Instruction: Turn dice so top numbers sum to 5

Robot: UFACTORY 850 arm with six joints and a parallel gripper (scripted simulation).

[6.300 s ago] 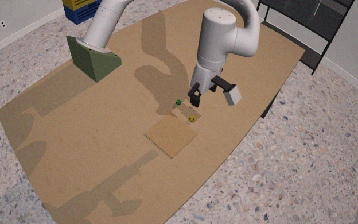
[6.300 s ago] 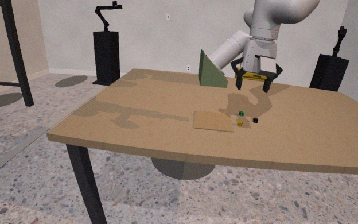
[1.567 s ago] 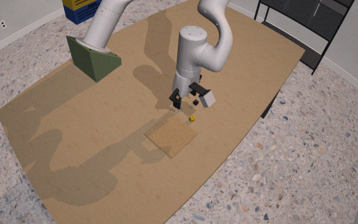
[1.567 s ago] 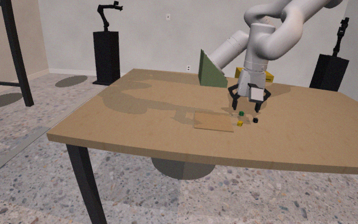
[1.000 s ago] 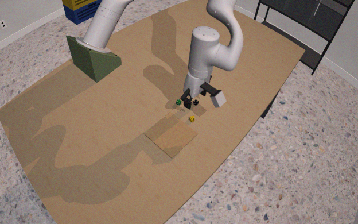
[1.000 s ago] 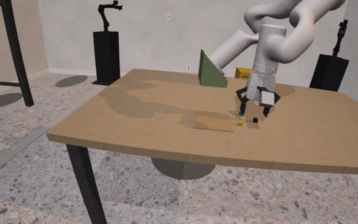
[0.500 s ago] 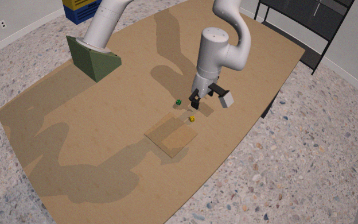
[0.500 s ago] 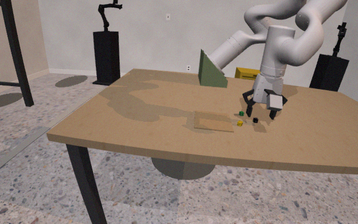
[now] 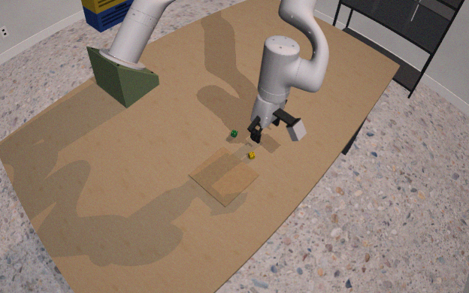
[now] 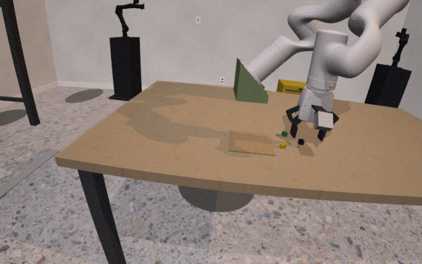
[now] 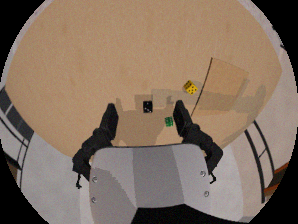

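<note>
Right now the black die is 20 mm behind my hand, 10 mm to the right of it and 40 mm below it. From my hand the other things lie so: green die (70 mm behind, 60 mm to the right, 40 mm below); then tan mat (20 mm ahead, 180 mm to the right, 40 mm below); then yellow die (20 mm ahead, 70 mm to the right, 40 mm below).
</note>
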